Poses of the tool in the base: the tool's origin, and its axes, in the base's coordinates. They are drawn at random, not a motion.
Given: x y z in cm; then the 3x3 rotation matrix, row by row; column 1 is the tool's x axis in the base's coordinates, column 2 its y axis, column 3 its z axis. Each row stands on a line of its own.
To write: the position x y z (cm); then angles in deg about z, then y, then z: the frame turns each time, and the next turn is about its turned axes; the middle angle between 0 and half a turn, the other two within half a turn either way. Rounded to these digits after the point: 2 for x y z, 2 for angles.
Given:
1:
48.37 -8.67 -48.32
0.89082 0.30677 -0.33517
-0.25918 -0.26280 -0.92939
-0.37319 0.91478 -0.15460
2:
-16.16 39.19 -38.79
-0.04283 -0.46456 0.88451
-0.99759 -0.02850 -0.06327
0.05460 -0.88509 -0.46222
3:
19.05 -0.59 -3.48
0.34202 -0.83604 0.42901
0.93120 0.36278 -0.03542
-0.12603 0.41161 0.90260
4:
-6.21 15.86 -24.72
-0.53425 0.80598 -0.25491
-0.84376 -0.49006 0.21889
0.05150 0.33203 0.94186
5:
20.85 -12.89 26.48
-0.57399 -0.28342 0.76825
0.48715 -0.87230 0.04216
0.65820 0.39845 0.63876
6:
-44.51 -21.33 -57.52
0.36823 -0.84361 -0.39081
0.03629 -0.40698 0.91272
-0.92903 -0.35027 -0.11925
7:
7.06 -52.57 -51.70
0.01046 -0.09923 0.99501
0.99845 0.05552 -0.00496
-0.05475 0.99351 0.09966
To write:
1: 48.37 -8.67 -48.32 -109.83 98.89 67.81
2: -16.16 39.19 -38.79 -4.09 117.53 -93.53
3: 19.05 -0.59 -3.48 -4.72 25.50 72.98
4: -6.21 15.86 -24.72 139.35 19.63 98.82
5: 20.85 -12.89 26.48 3.14 50.30 148.81
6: -44.51 -21.33 -57.52 113.18 96.85 -20.66
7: 7.06 -52.57 -51.70 -0.29 84.28 86.85
